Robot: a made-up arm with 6 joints. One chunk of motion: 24 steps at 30 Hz.
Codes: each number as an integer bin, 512 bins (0 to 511) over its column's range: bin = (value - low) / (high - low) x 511, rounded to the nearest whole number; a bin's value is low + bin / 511 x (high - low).
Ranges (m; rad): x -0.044..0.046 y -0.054..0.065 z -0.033..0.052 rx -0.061..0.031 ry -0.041..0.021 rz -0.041..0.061
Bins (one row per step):
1: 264 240 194 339 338 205
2: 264 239 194 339 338 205
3: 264 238 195 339 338 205
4: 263 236 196 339 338 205
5: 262 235 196 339 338 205
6: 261 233 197 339 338 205
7: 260 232 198 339 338 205
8: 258 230 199 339 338 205
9: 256 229 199 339 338 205
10: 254 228 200 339 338 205
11: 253 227 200 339 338 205
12: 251 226 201 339 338 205
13: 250 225 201 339 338 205
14: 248 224 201 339 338 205
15: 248 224 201 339 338 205
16: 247 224 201 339 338 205
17: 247 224 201 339 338 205
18: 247 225 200 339 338 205
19: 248 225 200 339 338 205
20: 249 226 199 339 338 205
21: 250 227 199 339 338 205
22: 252 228 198 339 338 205
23: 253 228 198 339 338 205
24: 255 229 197 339 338 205
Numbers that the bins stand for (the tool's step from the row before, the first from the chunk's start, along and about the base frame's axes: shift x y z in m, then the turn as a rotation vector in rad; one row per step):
1: 0.00250 0.00189 -0.00073 0.00003 0.00001 -0.00008
2: 0.00250 0.00166 -0.00073 0.00003 0.00001 -0.00008
3: 0.00250 0.00142 -0.00056 0.00003 0.00001 -0.00008
4: 0.00232 0.00096 -0.00040 0.00003 0.00001 -0.00008
5: 0.00214 0.00073 -0.00040 0.00003 0.00001 -0.00008
6: 0.00197 0.00026 -0.00023 0.00003 0.00001 -0.00008
7: 0.00179 0.00003 -0.00006 0.00003 0.00001 -0.00008
8: 0.00144 -0.00044 0.00010 0.00003 0.00001 -0.00008
9: 0.00109 -0.00067 0.00010 0.00003 0.00001 -0.00008
10: 0.00074 -0.00090 0.00027 0.00003 0.00001 -0.00008
11: 0.00056 -0.00114 0.00027 0.00003 0.00001 -0.00008
12: 0.00021 -0.00137 0.00043 0.00003 0.00001 -0.00008
13: 0.00003 -0.00160 0.00043 0.00003 0.00001 -0.00008
14: -0.00032 -0.00184 0.00043 0.00003 0.00001 -0.00008
15: -0.00032 -0.00184 0.00043 0.00003 0.00001 -0.00008
16: -0.00050 -0.00184 0.00043 0.00003 0.00001 -0.00008
17: -0.00050 -0.00184 0.00043 0.00003 0.00001 -0.00008
18: -0.00050 -0.00160 0.00027 0.00003 0.00001 -0.00008
19: -0.00032 -0.00160 0.00027 0.00003 0.00001 -0.00008
20: -0.00014 -0.00137 0.00010 0.00003 0.00001 -0.00008
21: 0.00003 -0.00114 0.00010 0.00003 0.00001 -0.00008
22: 0.00038 -0.00090 -0.00006 0.00003 0.00001 -0.00008
23: 0.00056 -0.00090 -0.00006 0.00003 0.00001 -0.00008
24: 0.00091 -0.00067 -0.00023 0.00003 0.00001 -0.00008

